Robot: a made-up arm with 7 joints. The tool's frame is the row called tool.
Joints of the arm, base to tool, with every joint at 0 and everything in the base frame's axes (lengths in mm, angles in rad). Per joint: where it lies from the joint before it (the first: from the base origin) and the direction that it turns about. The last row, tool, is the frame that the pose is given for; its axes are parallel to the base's.
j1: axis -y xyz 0 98 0
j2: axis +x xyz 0 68 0
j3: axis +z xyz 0 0 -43
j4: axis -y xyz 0 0 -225
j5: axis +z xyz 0 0 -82
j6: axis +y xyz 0 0 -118
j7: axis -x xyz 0 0 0
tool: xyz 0 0 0
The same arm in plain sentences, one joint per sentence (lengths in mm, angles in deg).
The arm has seven revolute joints in a row. What follows holds with every joint at zero, and every direction is one of the base frame's. The first joint sits 98 mm along +y from the base frame's origin and rotates about -y. The second joint sits 68 mm along +y from the first joint and rotates about +x. The third joint sits 43 mm along -z from the second joint and rotates about +z. The fourth joint sits 225 mm along -z from the third joint and rotates about -y. The fifth joint sits 82 mm along -z from the fourth joint and rotates about +z. The sixth joint sits 118 mm along -z from the fifth joint and rotates about +y. The seventh joint sits at the same point as the sixth joint and rotates about -x. The tool frame, which is the frame that the pose is given for, sits at the same point as the seventh joint; its axes are parallel to the base frame's.
